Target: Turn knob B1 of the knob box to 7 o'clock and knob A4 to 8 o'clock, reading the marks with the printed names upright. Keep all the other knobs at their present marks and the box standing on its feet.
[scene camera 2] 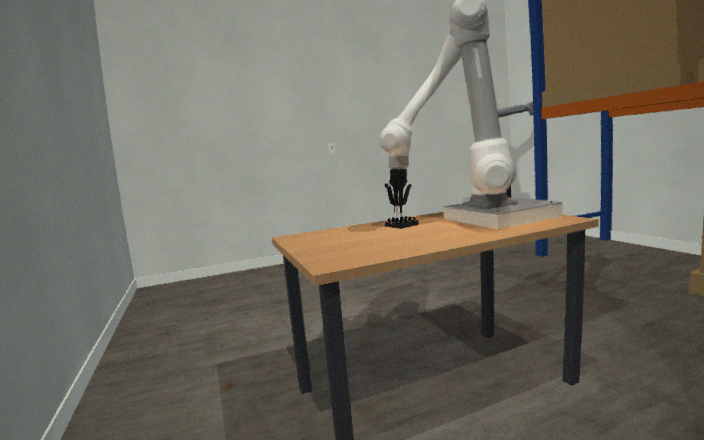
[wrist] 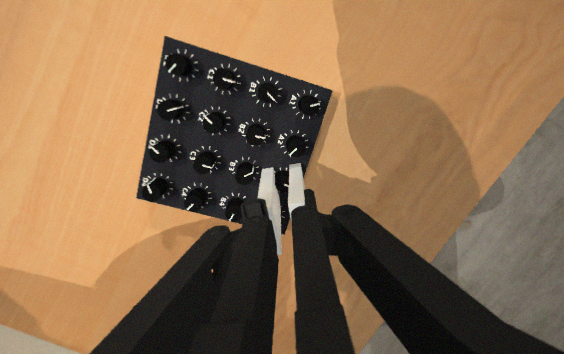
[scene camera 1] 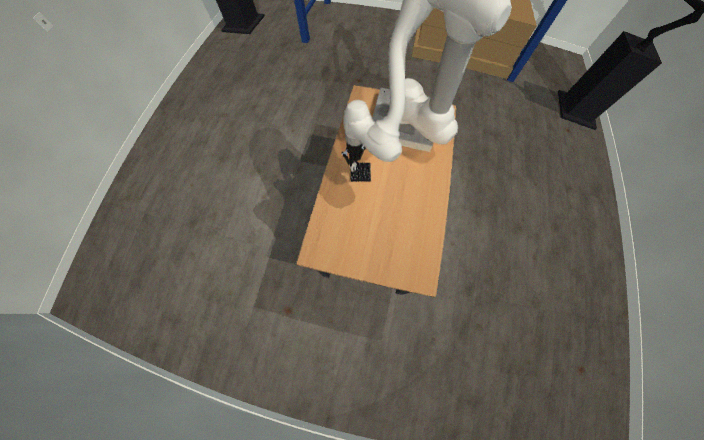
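Seen in the pictures: gripper, between the fingertips: (scene camera 2: 398,219) (wrist: 284,184) (scene camera 1: 352,168); arm's base, origin of its link: (scene camera 2: 489,205) (scene camera 1: 401,120).
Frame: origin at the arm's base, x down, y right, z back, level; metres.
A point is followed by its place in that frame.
Observation:
The black knob box (scene camera 1: 360,172) {x 0.041, y 0.137, z -0.385 m} (scene camera 2: 401,224) {x 0.044, y 0.075, z -0.407 m} (wrist: 192,92) {x 0.041, y 0.100, z -0.393 m} stands flat on the table. Its rows of knobs have white pointers and marks. In the wrist view, knob B1 (wrist: 266,92) {x 0.026, y 0.139, z -0.419 m} has its pointer toward the lower right of the picture. Knob A4 is hidden by the fingers near the lower right corner of the box. My gripper (scene camera 1: 354,166) {x 0.042, y 0.183, z -0.373 m} (scene camera 2: 398,216) {x 0.042, y 0.183, z -0.373 m} (wrist: 284,184) {x 0.042, y 0.183, z -0.373 m} points down at the box, its pale fingertips close together. It is shut on knob A3 (wrist: 283,178) {x 0.028, y 0.177, z -0.379 m}, which shows dark between the tips. The sides of that knob are partly hidden by the tips.
The box stands near one long edge of the wooden table (scene camera 1: 384,233) {x 0.063, y -0.070, z -0.672 m} (scene camera 2: 337,249) {x 0.063, y -0.118, z -0.757 m}. The arm's base plate (scene camera 2: 526,215) {x 0.028, y -0.201, z 0.030 m} is bolted at the far end. A blue-post rack (scene camera 2: 540,171) and cardboard boxes (scene camera 1: 490,64) stand behind the table, with a black pillar (scene camera 1: 607,77) at one side.

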